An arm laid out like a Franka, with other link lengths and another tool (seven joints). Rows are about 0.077 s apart.
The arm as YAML. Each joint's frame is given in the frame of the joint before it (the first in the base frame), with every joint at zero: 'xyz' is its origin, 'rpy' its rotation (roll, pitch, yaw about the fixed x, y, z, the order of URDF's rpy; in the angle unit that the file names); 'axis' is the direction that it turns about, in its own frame. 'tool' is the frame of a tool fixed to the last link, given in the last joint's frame.
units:
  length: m
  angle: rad
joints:
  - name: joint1
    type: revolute
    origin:
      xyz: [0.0, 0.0, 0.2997]
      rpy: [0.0, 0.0, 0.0]
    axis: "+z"
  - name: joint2
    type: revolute
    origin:
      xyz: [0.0, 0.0, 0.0]
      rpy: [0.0, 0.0, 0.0]
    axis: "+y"
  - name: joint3
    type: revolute
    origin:
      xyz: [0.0, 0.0, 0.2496]
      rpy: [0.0, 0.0, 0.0]
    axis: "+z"
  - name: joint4
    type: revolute
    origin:
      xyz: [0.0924, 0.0, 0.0]
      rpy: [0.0, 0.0, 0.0]
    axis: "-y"
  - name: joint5
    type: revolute
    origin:
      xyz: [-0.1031, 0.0, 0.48]
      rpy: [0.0, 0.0, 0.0]
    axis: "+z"
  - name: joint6
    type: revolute
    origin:
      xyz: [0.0, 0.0, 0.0]
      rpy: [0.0, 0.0, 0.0]
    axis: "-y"
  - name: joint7
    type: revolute
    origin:
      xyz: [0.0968, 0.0, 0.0]
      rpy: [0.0, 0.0, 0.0]
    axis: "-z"
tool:
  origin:
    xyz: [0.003, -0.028, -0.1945]
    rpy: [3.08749, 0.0, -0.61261]
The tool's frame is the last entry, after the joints.
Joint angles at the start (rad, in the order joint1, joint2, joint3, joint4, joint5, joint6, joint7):
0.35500 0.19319 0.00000 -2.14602 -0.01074 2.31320 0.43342
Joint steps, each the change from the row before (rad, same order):
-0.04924 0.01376 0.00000 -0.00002 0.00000 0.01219 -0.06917
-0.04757 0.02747 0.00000 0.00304 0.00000 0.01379 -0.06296
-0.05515 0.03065 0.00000 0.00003 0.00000 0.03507 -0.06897
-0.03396 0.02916 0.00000 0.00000 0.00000 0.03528 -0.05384
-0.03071 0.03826 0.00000 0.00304 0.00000 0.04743 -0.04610
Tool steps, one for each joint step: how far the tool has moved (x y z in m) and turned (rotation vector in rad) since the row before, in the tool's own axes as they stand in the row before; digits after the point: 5 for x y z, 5 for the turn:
0.02703 0.01649 0.00901 -0.00091 -0.00116 -0.02015
0.02379 0.01849 0.01628 -0.00789 -0.00700 -0.01601
0.02716 0.02161 0.01817 0.00453 0.00163 -0.01402
0.01582 0.01391 0.01655 0.00516 0.00417 -0.01991
0.01392 0.01257 0.01960 0.00902 0.00881 -0.01519

